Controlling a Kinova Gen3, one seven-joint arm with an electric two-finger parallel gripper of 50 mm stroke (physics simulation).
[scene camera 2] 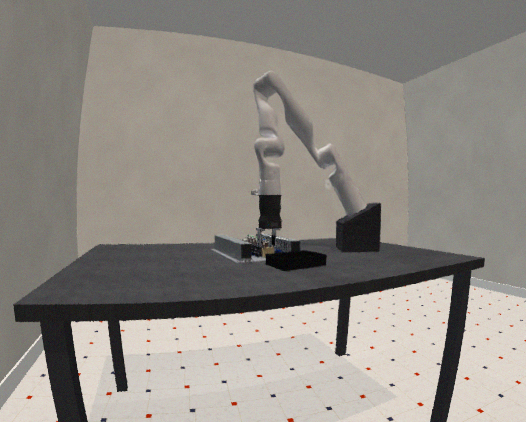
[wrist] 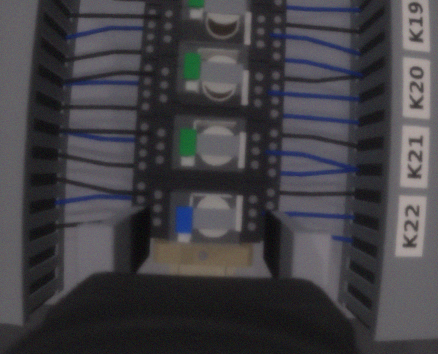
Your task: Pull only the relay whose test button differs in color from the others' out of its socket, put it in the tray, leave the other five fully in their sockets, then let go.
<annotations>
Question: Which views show my gripper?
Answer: Scene camera 2 and the wrist view: all of them.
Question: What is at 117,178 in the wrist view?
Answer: A pale mounting panel.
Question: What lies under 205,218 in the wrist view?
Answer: A clear-cased relay.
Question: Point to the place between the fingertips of my gripper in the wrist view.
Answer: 207,233
</annotations>
